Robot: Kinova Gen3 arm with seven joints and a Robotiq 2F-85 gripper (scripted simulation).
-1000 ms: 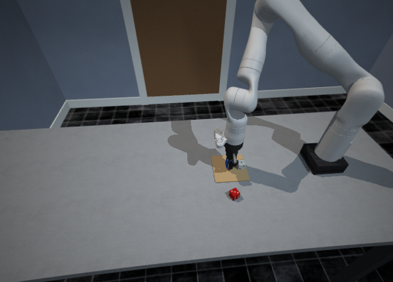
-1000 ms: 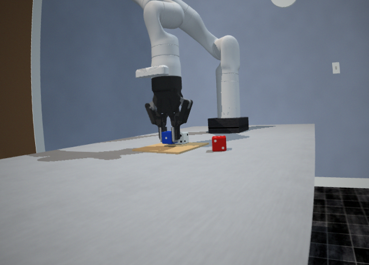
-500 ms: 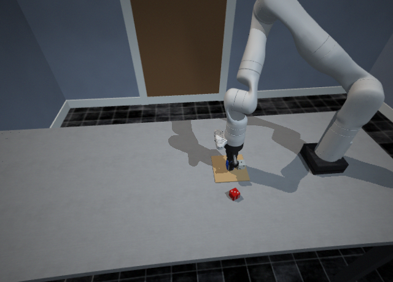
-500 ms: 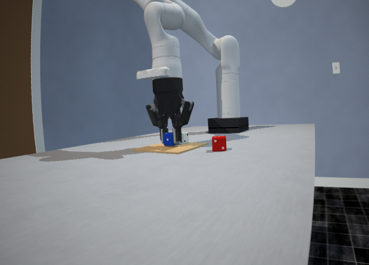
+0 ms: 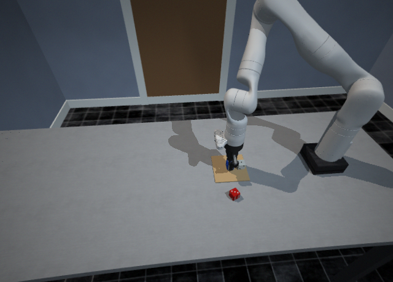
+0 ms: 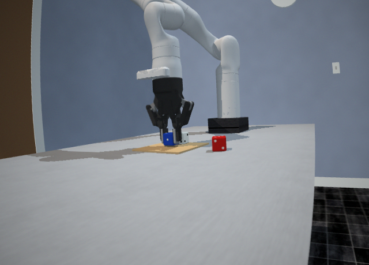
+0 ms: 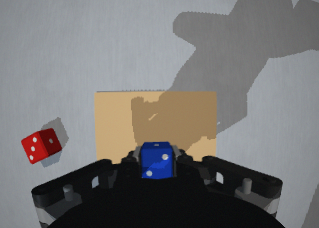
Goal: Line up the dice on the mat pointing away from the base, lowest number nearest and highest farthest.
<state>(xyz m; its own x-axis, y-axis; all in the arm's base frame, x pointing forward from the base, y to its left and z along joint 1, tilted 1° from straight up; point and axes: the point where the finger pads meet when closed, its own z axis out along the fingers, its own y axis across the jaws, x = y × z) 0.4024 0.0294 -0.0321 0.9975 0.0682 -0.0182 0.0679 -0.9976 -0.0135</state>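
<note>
The blue die is 1 cm below my hand. The rest, counted from my hand: white die 5 cm behind, 1 cm below; then tan mat 3 cm below; then red die 14 cm to the left, 1 cm below.
</note>
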